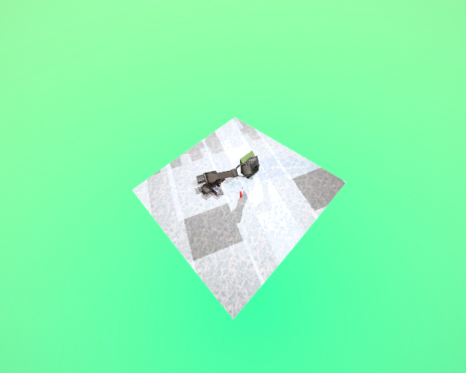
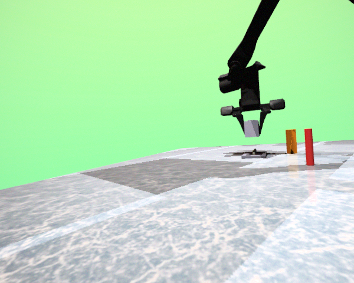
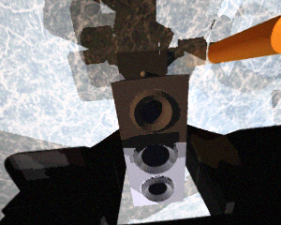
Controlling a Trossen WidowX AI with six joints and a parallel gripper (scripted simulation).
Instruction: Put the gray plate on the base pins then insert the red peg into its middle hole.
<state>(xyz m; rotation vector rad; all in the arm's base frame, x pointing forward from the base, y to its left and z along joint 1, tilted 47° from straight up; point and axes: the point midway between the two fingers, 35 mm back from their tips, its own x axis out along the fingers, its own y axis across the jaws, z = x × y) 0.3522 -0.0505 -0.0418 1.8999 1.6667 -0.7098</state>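
My gripper tip is now 17 cm to the right of the red peg, 11 cm past it and 3 cm above it. From my gripper tip the other things lie so: orange cylinder 12 cm behind, 6 cm to the right, 3 cm below; gray plate 3 cm above.
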